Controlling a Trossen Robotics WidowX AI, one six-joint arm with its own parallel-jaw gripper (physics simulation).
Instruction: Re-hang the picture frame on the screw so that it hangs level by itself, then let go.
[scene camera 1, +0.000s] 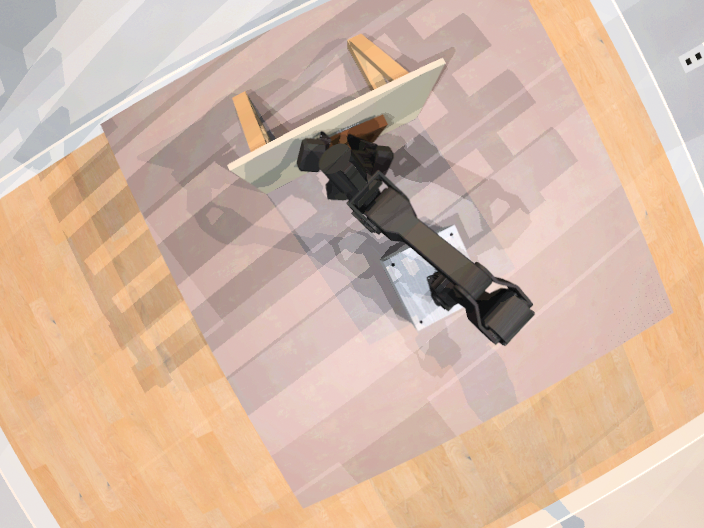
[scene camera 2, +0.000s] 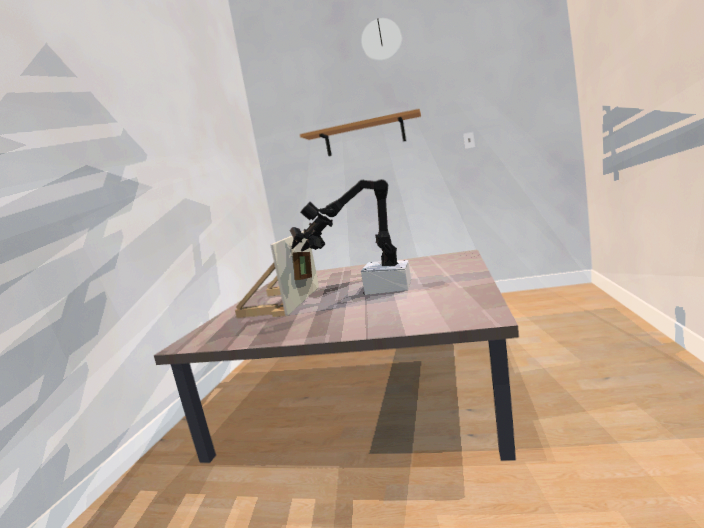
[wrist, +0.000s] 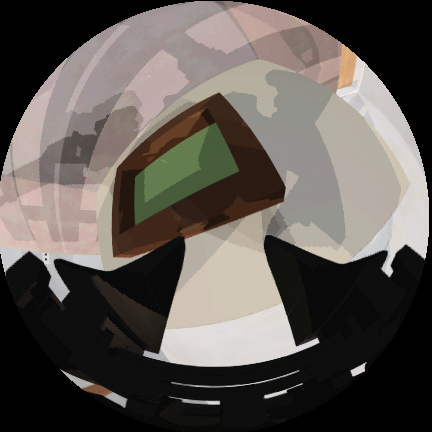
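The brown picture frame with a green picture is against the front of the pale upright panel. In the wrist view its upper edge slants; I cannot tell exactly how level it is on the panel. The screw does not show. My gripper is open, its fingers apart with bare panel showing between them. It points down at the panel close to the frame's upper edge. The left fingertip overlaps that edge in the wrist view; contact cannot be told.
Wooden braces support the panel from behind. The arm's white base box stands on the table, in front of the panel. A wall shelf is high on the back wall.
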